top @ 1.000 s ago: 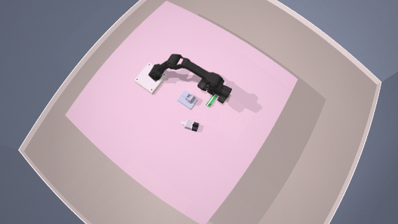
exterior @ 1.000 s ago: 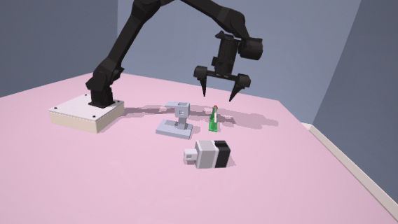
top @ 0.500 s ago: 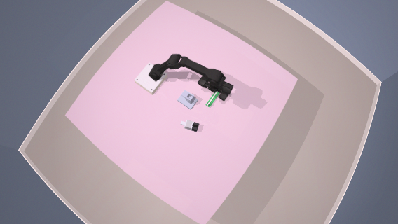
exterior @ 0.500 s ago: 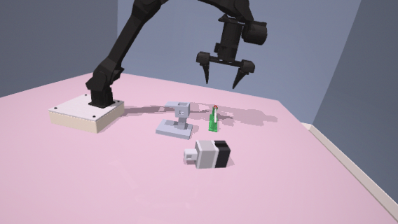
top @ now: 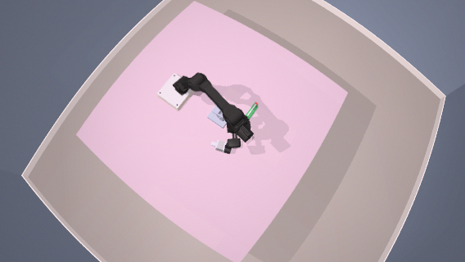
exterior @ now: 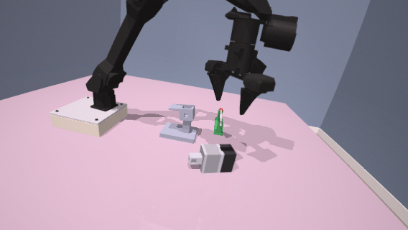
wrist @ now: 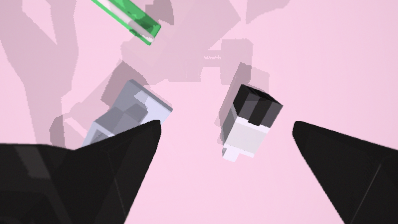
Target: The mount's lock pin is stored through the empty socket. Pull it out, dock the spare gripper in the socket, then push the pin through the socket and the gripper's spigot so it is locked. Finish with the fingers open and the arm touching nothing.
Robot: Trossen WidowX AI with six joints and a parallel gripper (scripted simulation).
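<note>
Now: gripper tip 12 cm above the spare gripper, 7 cm to the left of it and 1 cm past it. Also, from my gripper tip: mount socket: 13 cm behind, 10 cm below, 6 cm to the left; then green see-through block: 18 cm to the left, 12 cm below, 3 cm behind.
</note>
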